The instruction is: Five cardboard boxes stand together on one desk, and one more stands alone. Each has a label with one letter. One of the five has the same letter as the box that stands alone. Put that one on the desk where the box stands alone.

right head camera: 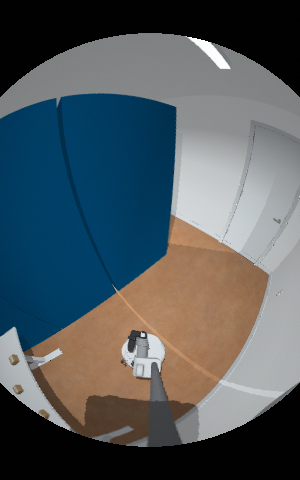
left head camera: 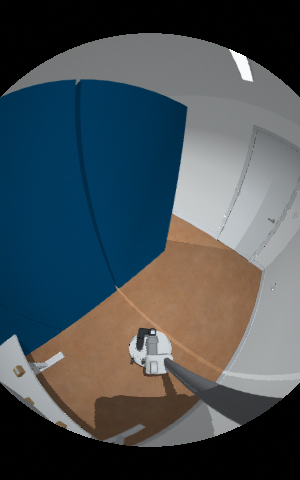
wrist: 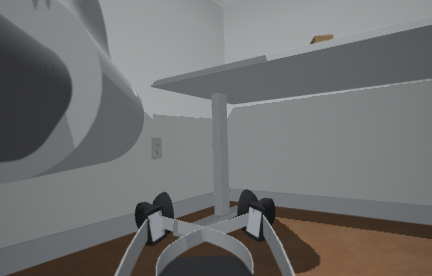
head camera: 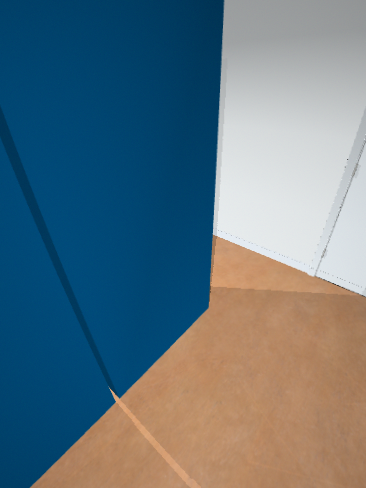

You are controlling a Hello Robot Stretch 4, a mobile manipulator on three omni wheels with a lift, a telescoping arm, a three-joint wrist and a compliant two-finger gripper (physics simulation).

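Places are measured from the robot's base along level axes (x left, y back, z up), in millimetres.
Where they show: gripper, between the fingertips: [right head camera: 126, 364] [left head camera: 137, 363] [wrist: 205, 207].
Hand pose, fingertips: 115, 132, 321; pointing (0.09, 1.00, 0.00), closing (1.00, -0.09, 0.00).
Each offset is from my fingertips to the top centre of the thing, as dx, dy, dz. "*": to the spot under its first point. Level surfaces: height alone.
A white desk @[dz +371] [left head camera: 17, 352] [right head camera: 12, 345] shows at the lower left of both side head views, with several cardboard boxes on it. One box [left head camera: 19, 371] [right head camera: 14, 359] lies nearest its far end, and another box [left head camera: 61, 425] [right head camera: 44, 414] is nearer the bottom edge. In the wrist view the desk [wrist: 325, 70] is seen from below its top, with part of one box @[+476, +636, +422] [wrist: 322, 39] above its edge. No letters can be read. My gripper [wrist: 205, 207] is open and empty, lower than the desk top and apart from it. The box that stands alone does not show.
A tall blue partition [head camera: 110, 175] [left head camera: 130, 190] [right head camera: 120, 190] stands at the left, its free end near the middle. Beyond it are a white wall [head camera: 280, 150] and a closed door [left head camera: 265, 190] [right head camera: 270, 190]. A desk leg @[* +186, +1193, +3] [wrist: 220, 155] stands beyond the fingers.
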